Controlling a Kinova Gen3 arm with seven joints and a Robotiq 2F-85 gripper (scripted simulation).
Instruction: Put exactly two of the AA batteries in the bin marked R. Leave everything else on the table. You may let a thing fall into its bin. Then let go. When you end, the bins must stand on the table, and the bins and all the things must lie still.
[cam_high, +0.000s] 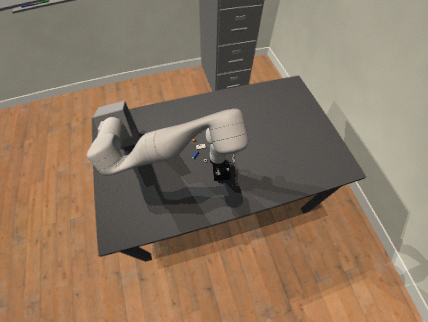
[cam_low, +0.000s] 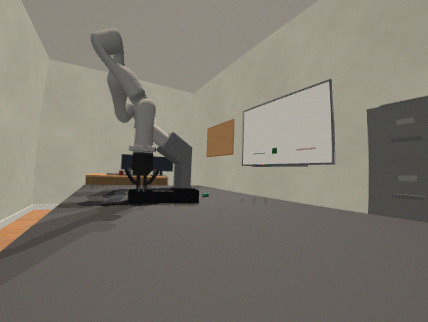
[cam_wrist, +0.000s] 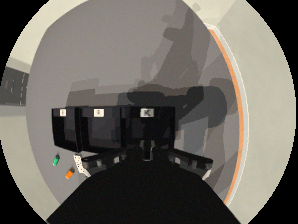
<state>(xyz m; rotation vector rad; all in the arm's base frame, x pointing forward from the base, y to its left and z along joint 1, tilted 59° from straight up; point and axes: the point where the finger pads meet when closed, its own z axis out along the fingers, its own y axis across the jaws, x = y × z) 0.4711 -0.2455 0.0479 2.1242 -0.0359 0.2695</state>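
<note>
The black bin lies 30 mm ahead of my hand, 80 mm to the left of it and 10 mm below it. From my hand the other things lie so: grey ring: 40 mm behind, 90 mm to the left, 30 mm below; white block: 50 mm behind, 180 mm to the left, 30 mm below; blue AA battery: 90 mm behind, 130 mm to the left, 30 mm below.
</note>
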